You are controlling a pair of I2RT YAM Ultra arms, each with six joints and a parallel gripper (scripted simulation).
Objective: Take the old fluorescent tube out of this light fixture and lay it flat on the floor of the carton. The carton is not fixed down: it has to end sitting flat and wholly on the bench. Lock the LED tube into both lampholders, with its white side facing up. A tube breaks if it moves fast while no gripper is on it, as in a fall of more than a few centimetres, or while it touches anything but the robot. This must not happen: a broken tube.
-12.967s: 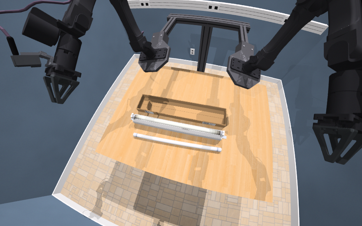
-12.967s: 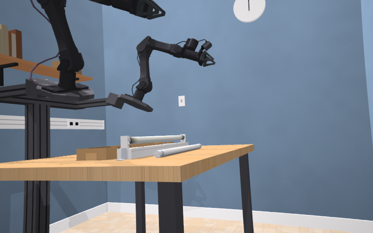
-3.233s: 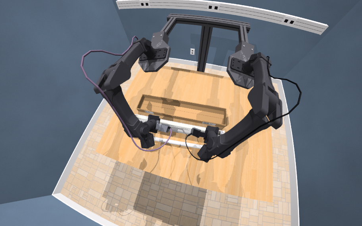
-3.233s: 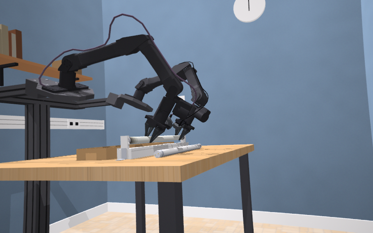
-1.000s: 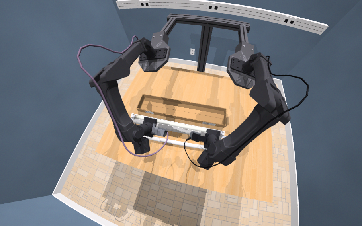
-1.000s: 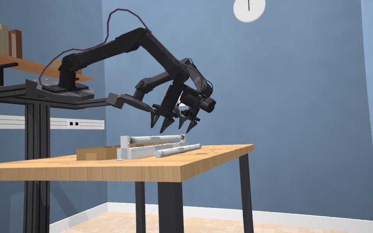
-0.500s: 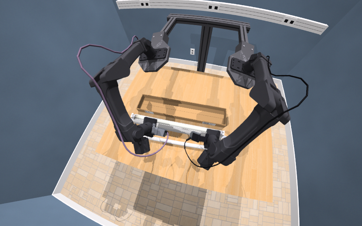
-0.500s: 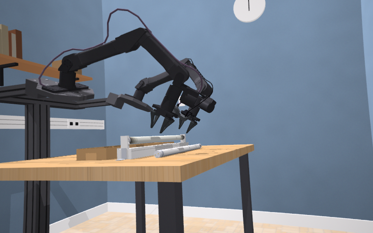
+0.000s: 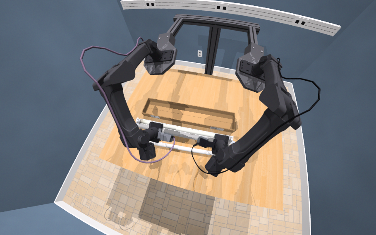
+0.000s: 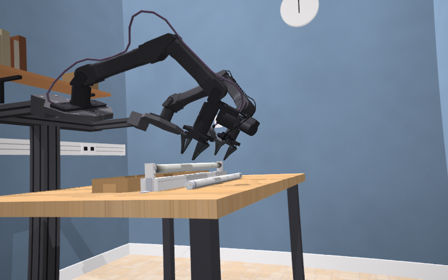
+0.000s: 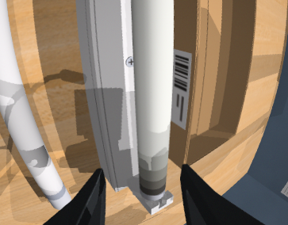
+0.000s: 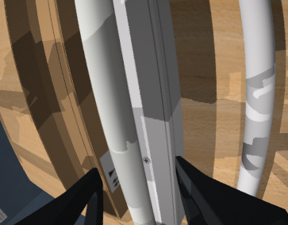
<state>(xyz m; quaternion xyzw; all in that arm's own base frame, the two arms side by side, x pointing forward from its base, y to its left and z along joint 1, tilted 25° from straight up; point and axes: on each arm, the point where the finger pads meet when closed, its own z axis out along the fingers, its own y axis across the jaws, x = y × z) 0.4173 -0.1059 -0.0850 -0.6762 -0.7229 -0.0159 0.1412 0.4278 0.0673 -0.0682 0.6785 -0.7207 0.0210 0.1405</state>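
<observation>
The old fluorescent tube lies 40 mm behind my right hand, 120 mm to the left of it and 40 mm below it. From my right hand the other things lie so: light fixture (40 mm behind, 120 mm to the left, 60 mm below); LED tube (60 mm ahead, 140 mm to the left, 100 mm below); brown carton (180 mm behind, 120 mm to the left, 90 mm below).
</observation>
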